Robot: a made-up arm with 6 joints. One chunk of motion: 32 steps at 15 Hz.
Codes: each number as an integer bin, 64 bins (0 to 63) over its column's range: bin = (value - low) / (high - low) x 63, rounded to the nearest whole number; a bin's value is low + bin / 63 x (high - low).
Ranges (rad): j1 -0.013..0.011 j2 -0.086..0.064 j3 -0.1..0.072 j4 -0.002..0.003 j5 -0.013..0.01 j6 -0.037..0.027
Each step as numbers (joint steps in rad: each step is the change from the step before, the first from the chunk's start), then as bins.
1 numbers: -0.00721 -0.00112 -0.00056 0.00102 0.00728 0.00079
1 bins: 15 36 36 38 56 37
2 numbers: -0.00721 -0.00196 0.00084 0.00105 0.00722 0.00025
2 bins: 15 35 37 38 55 37
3 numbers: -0.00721 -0.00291 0.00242 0.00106 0.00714 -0.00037
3 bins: 15 35 38 39 55 36
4 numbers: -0.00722 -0.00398 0.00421 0.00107 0.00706 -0.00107
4 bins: 15 34 38 39 55 35
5 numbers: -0.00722 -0.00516 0.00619 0.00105 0.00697 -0.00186
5 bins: 15 34 39 38 55 35
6 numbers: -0.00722 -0.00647 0.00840 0.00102 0.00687 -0.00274
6 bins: 15 33 40 38 54 34
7 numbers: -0.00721 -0.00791 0.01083 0.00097 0.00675 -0.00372
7 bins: 15 33 41 37 54 33
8 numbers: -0.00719 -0.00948 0.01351 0.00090 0.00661 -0.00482
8 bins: 15 32 42 37 54 32
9 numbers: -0.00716 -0.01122 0.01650 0.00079 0.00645 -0.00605
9 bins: 15 31 43 35 53 30
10 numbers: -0.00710 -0.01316 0.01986 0.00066 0.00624 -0.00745
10 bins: 15 31 44 34 53 29
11 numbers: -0.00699 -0.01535 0.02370 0.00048 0.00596 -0.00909
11 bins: 16 30 45 31 52 27
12 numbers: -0.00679 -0.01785 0.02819 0.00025 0.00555 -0.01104
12 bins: 16 29 47 28 51 26
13 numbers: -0.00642 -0.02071 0.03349 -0.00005 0.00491 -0.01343
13 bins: 17 27 49 25 49 23
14 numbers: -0.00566 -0.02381 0.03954 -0.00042 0.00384 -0.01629
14 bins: 19 26 51 20 46 20
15 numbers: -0.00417 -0.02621 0.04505 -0.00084 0.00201 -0.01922
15 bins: 23 25 53 15 41 18
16 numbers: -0.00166 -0.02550 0.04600 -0.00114 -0.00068 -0.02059
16 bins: 30 25 53 11 34 16
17 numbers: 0.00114 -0.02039 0.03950 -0.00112 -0.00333 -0.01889
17 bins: 37 28 51 11 26 18
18 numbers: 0.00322 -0.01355 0.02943 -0.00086 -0.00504 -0.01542
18 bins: 43 30 47 14 22 21
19 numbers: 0.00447 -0.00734 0.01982 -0.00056 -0.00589 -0.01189
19 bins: 46 33 44 18 19 25
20 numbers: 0.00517 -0.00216 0.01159 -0.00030 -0.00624 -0.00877
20 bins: 48 35 41 21 19 28
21 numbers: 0.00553 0.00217 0.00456 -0.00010 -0.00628 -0.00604
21 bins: 49 37 38 24 18 30
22 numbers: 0.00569 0.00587 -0.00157 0.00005 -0.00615 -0.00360
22 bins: 49 39 36 26 19 33
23 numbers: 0.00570 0.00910 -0.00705 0.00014 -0.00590 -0.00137
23 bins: 49 40 34 27 19 35
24 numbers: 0.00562 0.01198 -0.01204 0.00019 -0.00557 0.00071
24 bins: 49 41 32 28 20 37
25 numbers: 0.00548 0.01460 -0.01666 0.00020 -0.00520 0.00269
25 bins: 49 42 31 28 21 39
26 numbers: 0.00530 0.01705 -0.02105 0.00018 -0.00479 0.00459
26 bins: 48 43 29 27 22 41
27 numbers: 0.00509 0.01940 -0.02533 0.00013 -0.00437 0.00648
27 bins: 47 44 27 27 24 43
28 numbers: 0.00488 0.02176 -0.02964 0.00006 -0.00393 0.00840
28 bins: 47 45 26 26 25 45
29 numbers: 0.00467 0.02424 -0.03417 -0.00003 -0.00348 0.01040
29 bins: 46 46 24 25 26 47
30 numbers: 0.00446 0.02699 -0.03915 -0.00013 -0.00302 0.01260
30 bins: 46 47 22 24 27 49
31 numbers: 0.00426 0.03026 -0.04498 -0.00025 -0.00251 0.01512
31 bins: 45 49 20 22 29 51
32 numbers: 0.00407 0.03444 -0.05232 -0.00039 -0.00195 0.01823
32 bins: 45 51 17 20 30 54
